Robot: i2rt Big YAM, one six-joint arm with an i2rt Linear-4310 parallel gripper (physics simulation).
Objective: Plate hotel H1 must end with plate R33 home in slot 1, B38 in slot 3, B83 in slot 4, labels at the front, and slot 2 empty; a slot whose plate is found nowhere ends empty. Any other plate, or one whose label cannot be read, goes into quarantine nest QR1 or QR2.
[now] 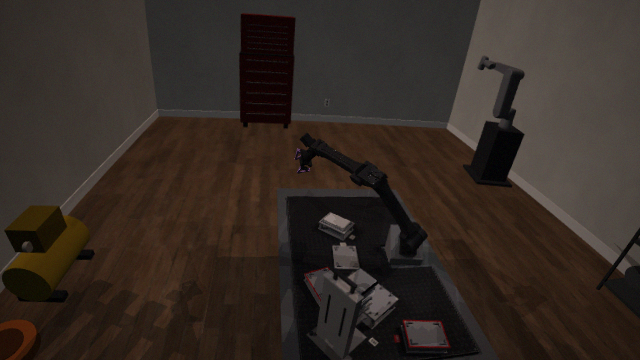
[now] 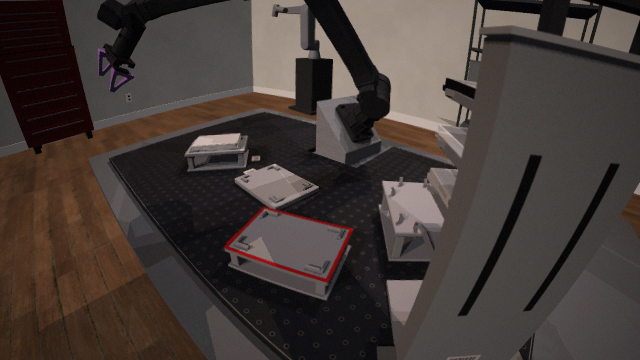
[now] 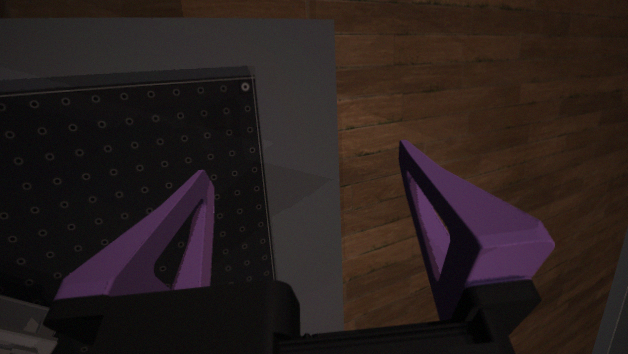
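Where they show: gripper, between the fingertips: (image 1: 296,166) (image 2: 106,83) (image 3: 301,164); arm's base, origin of its link: (image 1: 407,243) (image 2: 353,123).
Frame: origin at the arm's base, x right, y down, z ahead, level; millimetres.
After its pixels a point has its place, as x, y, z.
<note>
My gripper (image 1: 299,162) @(420, -161, 611) (image 2: 107,83) @(420, -161, 611) (image 3: 301,164) @(420, -161, 611) is open and empty, with purple fingers wide apart. It hangs high near the table's far end, away from the plates. The grey hotel (image 1: 336,310) @(-544, -138, 394) (image 2: 575,150) @(-539, -188, 399) stands at the near end; its side panel hides most of its slots, and no plate labels are readable. A pale plate (image 1: 337,220) @(169, 18, 354) (image 2: 217,140) @(162, 18, 358) lies on a raised stand at the far end. A red-bordered nest (image 1: 315,279) @(-247, 42, 459) (image 2: 295,245) @(-279, 42, 422) stands beside the hotel, and another red-bordered nest (image 1: 426,334) @(-493, 42, 18) stands at the near right; no plate is visible on either.
A low white nest (image 1: 345,256) @(-54, 70, 313) (image 2: 276,186) @(-73, 70, 320) lies mid-table. A raised white stand with pegs (image 1: 382,302) @(-364, 22, 180) (image 2: 410,205) @(-344, 22, 225) is close to the hotel. The arm's grey base block (image 1: 406,256) @(-46, 47, 6) (image 2: 332,132) @(-6, 11, 91) stands at the table's right side. A small white card (image 1: 373,341) @(-508, 82, 222) lies near the hotel.
</note>
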